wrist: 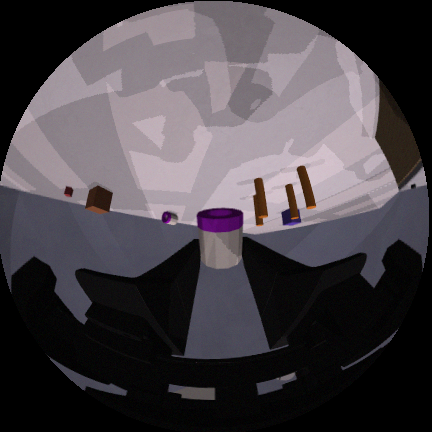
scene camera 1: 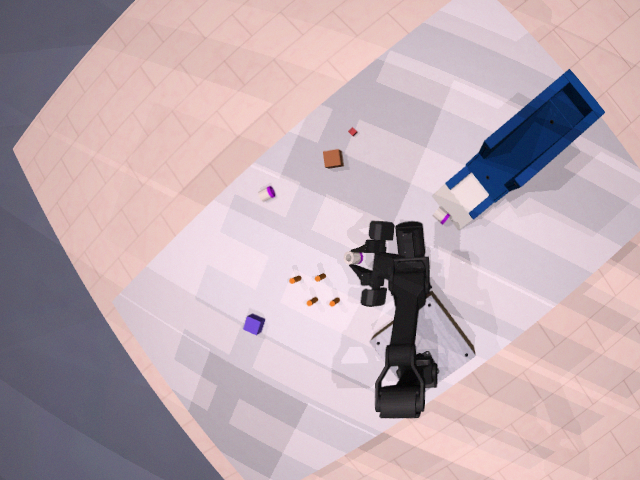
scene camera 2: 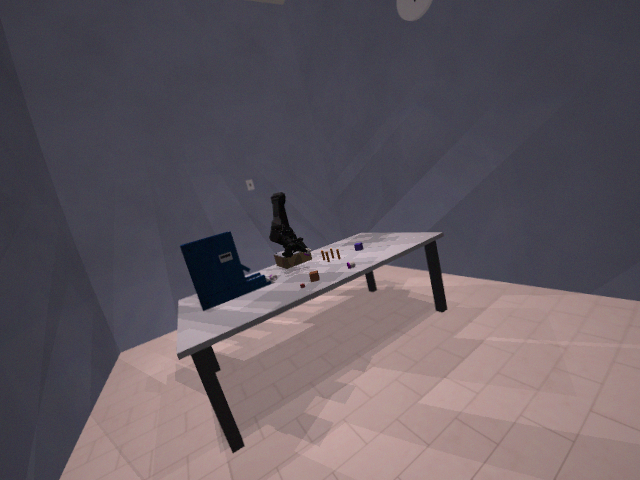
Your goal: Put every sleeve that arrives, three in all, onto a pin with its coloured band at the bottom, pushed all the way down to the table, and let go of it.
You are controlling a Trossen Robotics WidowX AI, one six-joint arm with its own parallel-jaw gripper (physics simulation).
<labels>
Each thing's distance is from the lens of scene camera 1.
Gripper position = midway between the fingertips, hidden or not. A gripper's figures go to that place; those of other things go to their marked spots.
gripper [scene camera 1: 351, 257]: 1.18 m
chute mouth [scene camera 1: 463, 197]: 1.21 m
</labels>
